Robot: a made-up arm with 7 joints. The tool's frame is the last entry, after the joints.
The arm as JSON. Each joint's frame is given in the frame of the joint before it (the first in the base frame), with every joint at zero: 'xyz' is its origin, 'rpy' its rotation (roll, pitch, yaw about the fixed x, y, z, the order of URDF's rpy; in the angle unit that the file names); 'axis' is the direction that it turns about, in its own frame. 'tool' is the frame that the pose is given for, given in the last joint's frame.
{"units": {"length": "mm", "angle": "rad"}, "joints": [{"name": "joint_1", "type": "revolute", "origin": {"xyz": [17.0, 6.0, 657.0], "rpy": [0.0, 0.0, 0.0]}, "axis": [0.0, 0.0, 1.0]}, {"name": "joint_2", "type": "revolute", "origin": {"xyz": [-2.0, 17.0, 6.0], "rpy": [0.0, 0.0, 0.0]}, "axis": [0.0, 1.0, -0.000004]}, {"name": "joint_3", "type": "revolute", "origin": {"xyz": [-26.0, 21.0, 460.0], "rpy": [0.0, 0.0, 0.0]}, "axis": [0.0, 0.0, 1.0]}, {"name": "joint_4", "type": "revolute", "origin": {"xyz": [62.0, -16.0, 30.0], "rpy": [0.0, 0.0, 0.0]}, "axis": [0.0, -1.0, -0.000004]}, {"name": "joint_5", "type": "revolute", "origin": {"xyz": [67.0, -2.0, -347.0], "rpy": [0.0, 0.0, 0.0]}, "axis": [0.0, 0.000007, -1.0]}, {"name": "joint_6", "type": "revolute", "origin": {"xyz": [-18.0, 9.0, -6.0], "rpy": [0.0, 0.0, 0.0]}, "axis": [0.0, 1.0, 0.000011]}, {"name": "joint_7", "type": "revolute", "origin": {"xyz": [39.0, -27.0, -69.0], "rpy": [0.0, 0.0, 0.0]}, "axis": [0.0, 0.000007, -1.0]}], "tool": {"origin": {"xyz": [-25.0, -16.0, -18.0], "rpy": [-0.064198, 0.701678, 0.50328]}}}
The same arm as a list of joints. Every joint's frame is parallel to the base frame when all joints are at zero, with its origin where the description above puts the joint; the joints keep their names.
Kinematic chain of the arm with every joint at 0, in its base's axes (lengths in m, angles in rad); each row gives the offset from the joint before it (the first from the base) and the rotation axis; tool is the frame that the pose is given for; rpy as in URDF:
joint_1: xyz 0.017 0.006 0.657 axis +z
joint_2: xyz -0.002 0.017 0.006 axis +y
joint_3: xyz -0.026 0.021 0.46 axis +z
joint_4: xyz 0.062 -0.016 0.03 axis -y
joint_5: xyz 0.067 -0.002 -0.347 axis -z
joint_6: xyz -0.018 0.009 -0.006 axis +y
joint_7: xyz 0.039 -0.027 -0.069 axis -z
tool: xyz -0.025 -0.016 -0.018 rpy -0.0642 0.7017 0.5033

